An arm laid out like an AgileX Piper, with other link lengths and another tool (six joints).
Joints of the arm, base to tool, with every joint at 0 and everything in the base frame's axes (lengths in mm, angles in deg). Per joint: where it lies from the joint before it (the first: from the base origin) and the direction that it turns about. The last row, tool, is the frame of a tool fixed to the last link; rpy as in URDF.
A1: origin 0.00 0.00 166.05 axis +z
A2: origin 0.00 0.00 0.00 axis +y
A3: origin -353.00 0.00 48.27 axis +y
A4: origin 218.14 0.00 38.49 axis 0.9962 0 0.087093
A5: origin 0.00 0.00 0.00 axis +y
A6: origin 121.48 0.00 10.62 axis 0.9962 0 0.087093
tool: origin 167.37 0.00 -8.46 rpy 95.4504 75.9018 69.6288
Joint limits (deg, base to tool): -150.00..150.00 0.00..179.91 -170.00..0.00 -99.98..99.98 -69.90..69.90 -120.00..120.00
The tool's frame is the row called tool.
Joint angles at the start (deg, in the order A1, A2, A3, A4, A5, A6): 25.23, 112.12, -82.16, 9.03, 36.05, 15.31
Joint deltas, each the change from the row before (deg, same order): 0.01, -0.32, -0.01, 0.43, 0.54, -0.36; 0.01, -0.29, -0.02, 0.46, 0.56, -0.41; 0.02, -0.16, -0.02, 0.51, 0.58, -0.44; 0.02, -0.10, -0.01, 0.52, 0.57, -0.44; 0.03, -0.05, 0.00, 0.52, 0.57, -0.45; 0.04, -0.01, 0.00, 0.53, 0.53, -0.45; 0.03, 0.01, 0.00, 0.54, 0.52, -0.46; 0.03, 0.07, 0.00, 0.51, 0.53, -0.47
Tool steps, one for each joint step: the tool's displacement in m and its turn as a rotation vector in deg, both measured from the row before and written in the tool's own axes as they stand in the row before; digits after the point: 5 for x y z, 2 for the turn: 0.00189, -0.00027, -0.00282, -0.16, 0.27, -0.20; 0.00209, -0.00019, -0.00265, -0.16, 0.30, -0.24; 0.00276, 0.00003, -0.00168, -0.12, 0.43, -0.30; 0.00301, 0.00011, -0.00119, -0.10, 0.49, -0.31; 0.00330, 0.00019, -0.00079, -0.07, 0.53, -0.35; 0.00332, 0.00042, -0.00054, -0.08, 0.53, -0.35; 0.00330, 0.00044, -0.00039, -0.09, 0.54, -0.35; 0.00347, 0.00039, 0.00013, -0.04, 0.57, -0.39
